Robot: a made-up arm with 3 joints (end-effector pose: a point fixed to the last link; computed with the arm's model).
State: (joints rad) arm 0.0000 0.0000 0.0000
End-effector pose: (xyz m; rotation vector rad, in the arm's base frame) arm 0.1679 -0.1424 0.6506 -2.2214 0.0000 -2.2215
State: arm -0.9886 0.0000 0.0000
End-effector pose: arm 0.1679 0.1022 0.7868 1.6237 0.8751 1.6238
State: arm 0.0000 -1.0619 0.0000
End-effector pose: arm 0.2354 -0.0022 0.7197 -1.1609 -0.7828 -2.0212
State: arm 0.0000 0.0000 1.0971
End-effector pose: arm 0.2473 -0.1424 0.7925 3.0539 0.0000 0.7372
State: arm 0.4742 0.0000 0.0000
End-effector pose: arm 0.1679 -0.1875 0.5195 -1.9570 0.4729 -1.9572
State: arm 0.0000 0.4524 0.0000
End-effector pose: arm 0.0987 -0.1704 0.6398 2.1916 -0.3820 1.7718
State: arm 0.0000 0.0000 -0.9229
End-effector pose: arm 0.2345 -0.1424 0.5287 -0.9999 0.0000 -2.9782
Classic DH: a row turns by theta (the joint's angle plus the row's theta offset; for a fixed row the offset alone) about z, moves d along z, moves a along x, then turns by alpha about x. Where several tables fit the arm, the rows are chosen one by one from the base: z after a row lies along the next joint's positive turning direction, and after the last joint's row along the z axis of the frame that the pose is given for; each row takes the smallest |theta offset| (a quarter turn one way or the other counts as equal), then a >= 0, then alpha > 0; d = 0 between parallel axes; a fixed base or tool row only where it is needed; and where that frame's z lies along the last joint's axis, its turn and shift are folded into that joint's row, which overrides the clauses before.
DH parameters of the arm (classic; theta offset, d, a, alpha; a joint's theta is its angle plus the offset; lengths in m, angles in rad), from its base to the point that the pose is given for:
base (fixed): 1.5708 0.4918 0.1063 1.5708
joint 1: 0.479 0.0561 -0.0119 1.6194
joint 2: -1.5456 -0.208 -0.2579 -1.0924
joint 3: 1.516 -0.1424 -0.006 -1.5708
tool (fixed): 0 -0.1558 0 0

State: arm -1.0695 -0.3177 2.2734
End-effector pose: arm 0.4264 0.3316 0.7856 1.9135 -0.0545 -0.7238
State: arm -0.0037 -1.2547 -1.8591
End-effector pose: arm 0.3505 0.2431 0.7095 0.9211 0.2444 -1.8349
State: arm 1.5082 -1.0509 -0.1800
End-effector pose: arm 0.2479 -0.1033 0.4042 -0.0728 0.8686 -1.8575
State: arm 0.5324 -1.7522 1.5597
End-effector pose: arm 0.0928 -0.1162 0.9088 -1.6840 -1.5669 -1.4581
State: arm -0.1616 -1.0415 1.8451
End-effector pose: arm 0.2738 0.1733 0.9344 2.6032 1.3166 0.2131
